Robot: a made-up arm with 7 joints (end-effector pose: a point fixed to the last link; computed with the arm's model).
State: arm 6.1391 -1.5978 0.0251 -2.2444 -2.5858 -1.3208 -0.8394
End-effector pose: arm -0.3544 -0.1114 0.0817 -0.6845 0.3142 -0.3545
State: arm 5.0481 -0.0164 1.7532 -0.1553 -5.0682 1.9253 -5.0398
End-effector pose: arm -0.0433 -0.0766 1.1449 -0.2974 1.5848 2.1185
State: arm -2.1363 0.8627 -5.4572 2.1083 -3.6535 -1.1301 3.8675
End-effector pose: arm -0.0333 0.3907 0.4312 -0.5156 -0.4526 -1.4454
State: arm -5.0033 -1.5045 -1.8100 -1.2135 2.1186 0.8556 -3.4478
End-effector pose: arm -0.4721 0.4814 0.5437 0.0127 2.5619 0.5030
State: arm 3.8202 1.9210 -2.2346 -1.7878 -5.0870 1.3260 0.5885
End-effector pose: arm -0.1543 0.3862 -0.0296 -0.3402 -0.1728 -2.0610
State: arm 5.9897 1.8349 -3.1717 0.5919 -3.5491 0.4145 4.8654
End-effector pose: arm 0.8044 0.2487 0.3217 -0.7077 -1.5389 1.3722
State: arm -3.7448 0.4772 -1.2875 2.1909 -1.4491 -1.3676 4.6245
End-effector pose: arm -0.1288 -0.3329 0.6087 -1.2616 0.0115 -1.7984
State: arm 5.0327 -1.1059 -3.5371 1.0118 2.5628 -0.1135 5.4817
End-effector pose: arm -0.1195 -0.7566 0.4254 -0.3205 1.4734 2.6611
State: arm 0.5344 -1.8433 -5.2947 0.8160 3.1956 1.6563 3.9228
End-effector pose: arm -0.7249 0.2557 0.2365 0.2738 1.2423 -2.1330
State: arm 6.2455 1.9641 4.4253 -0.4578 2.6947 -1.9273 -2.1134
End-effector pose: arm 0.7202 -0.0497 0.0680 1.3038 2.3140 -1.3613
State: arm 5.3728 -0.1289 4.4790 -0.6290 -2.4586 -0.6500 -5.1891
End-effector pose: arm 0.1235 -0.1268 1.1871 1.4637 -2.4848 0.1495
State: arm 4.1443 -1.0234 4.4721 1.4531 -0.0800 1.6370 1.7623
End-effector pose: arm 0.0119 -0.5139 0.5650 0.9488 -0.7850 2.3518
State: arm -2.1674 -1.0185 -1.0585 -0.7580 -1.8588 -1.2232 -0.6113
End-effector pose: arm 0.5587 -0.4167 0.7407 2.7962 0.2578 -0.5989
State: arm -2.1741 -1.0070 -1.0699 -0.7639 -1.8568 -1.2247 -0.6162
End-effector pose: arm 0.5591 -0.4067 0.7490 2.7882 0.2845 -0.5799
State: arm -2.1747 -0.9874 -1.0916 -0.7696 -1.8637 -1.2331 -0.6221
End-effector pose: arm 0.5539 -0.3967 0.7648 2.7869 0.3146 -0.5319
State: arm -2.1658 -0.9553 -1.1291 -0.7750 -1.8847 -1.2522 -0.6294
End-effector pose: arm 0.5399 -0.3861 0.7915 2.7932 0.3504 -0.4392
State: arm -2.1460 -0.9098 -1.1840 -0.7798 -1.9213 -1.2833 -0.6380
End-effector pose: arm 0.5154 -0.3741 0.8288 2.8012 0.3932 -0.2977
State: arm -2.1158 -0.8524 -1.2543 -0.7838 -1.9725 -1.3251 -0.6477
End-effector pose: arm 0.4806 -0.3592 0.8737 2.8006 0.4436 -0.1142
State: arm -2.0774 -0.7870 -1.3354 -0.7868 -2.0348 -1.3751 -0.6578
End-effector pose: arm 0.4380 -0.3403 0.9210 2.7816 0.5007 0.0957
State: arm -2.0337 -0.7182 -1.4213 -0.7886 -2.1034 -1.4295 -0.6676
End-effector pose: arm 0.3915 -0.3172 0.9657 2.7403 0.5621 0.3113
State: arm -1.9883 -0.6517 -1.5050 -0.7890 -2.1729 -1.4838 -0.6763
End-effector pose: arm 0.3459 -0.2917 1.0037 2.6815 0.6232 0.5122
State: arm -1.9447 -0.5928 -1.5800 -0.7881 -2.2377 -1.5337 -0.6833
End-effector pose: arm 0.3058 -0.2667 1.0329 2.6163 0.6786 0.6831
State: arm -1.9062 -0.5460 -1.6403 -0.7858 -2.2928 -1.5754 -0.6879
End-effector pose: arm 0.2740 -0.2459 1.0532 2.5575 0.7212 0.8156
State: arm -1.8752 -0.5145 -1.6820 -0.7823 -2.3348 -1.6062 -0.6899
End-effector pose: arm 0.2518 -0.2325 1.0656 2.5156 0.7457 0.9081
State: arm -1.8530 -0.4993 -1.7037 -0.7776 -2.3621 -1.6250 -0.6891
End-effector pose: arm 0.2389 -0.2282 1.0714 2.4961 0.7490 0.9634
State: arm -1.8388 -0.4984 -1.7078 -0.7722 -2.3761 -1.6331 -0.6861
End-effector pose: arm 0.2333 -0.2324 1.0723 2.4974 0.7330 0.9880
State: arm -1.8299 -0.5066 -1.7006 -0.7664 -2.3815 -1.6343 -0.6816
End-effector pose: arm 0.2323 -0.2421 1.0701 2.5123 0.7045 0.9932
